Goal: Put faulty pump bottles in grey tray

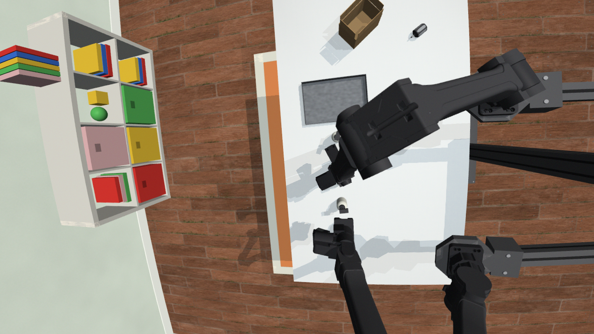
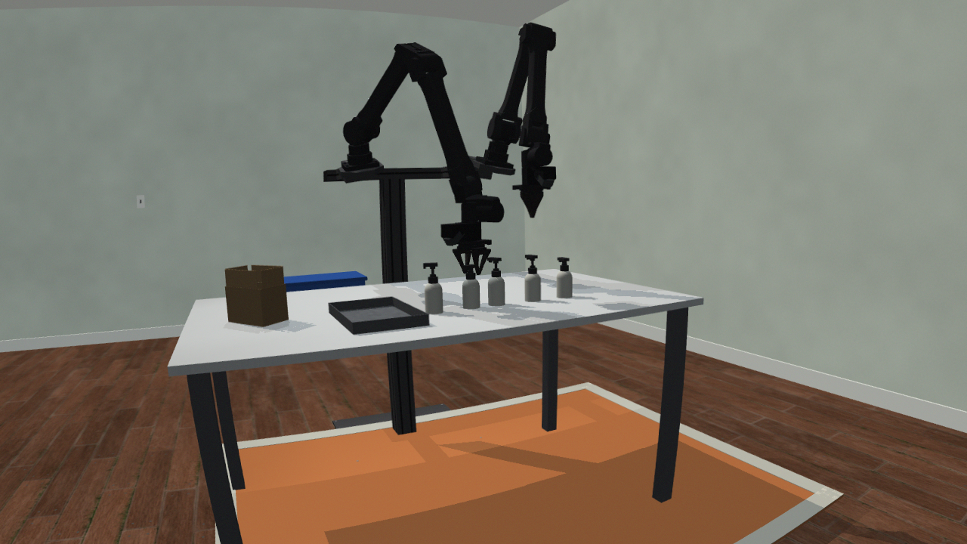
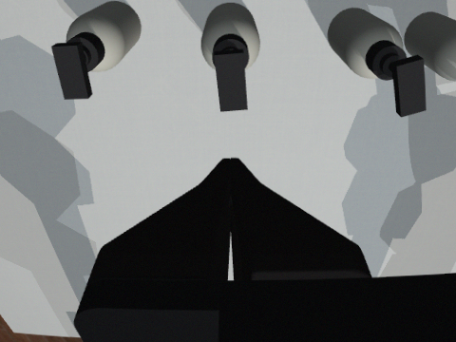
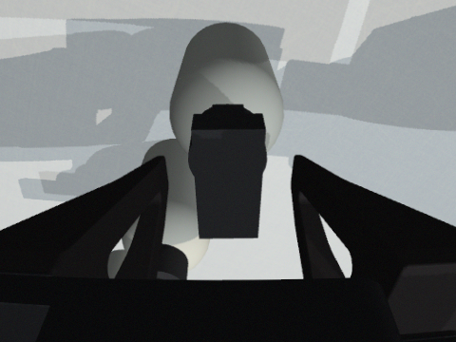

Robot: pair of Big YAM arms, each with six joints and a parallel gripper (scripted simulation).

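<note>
The grey tray is 29 cm to the right of my right hand, 10 cm below it and 5 cm ahead of it.
</note>
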